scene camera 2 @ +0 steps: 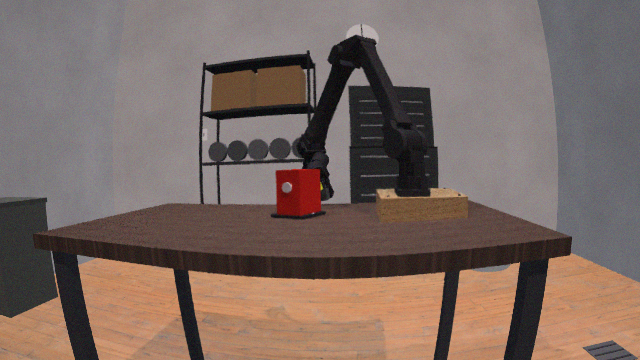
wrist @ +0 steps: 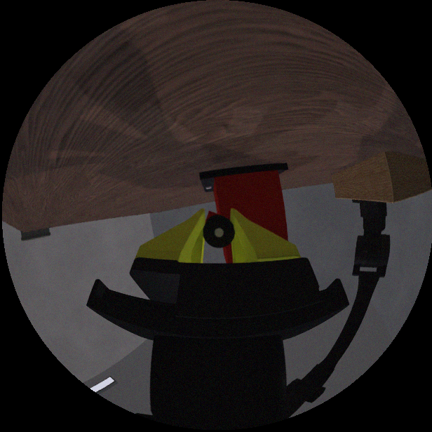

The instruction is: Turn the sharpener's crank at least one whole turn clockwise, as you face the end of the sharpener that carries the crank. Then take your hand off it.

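Seen in the pictures: arm's base, origin of the base link: [scene camera 2: 412, 194].
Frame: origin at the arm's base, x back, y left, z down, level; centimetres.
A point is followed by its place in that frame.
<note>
The red box-shaped sharpener [scene camera 2: 298, 192] {y -2.7, x -29.8, z -0.9 cm} [wrist: 255, 200] stands upright on its thin black base [scene camera 2: 298, 216] {y -1.6, x -29.8, z 5.3 cm} [wrist: 245, 170]. A pale round piece [scene camera 2: 286, 187] {y -3.2, x -33.0, z -2.3 cm} is on its face toward scene camera 2. My gripper [wrist: 217, 214] is shut on the crank's black round knob [wrist: 218, 231], which sits between the yellow fingertips at the sharpener's crank end. A small red part of the crank shows beside the knob. In scene camera 2 the gripper is behind the sharpener and low, with a bit of yellow finger showing past its right edge; the crank is hidden there.
The arm's wooden base block [scene camera 2: 422, 207] {y 7.3, x 1.8, z 2.7 cm} [wrist: 362, 180] stands on the dark wooden table [scene camera 2: 225, 237] {y 27.8, x -40.7, z 6.0 cm} [wrist: 200, 100], to the right of the sharpener. Behind the table are a shelf unit [scene camera 2: 202, 150] with boxes and a dark drawer cabinet [scene camera 2: 365, 142].
</note>
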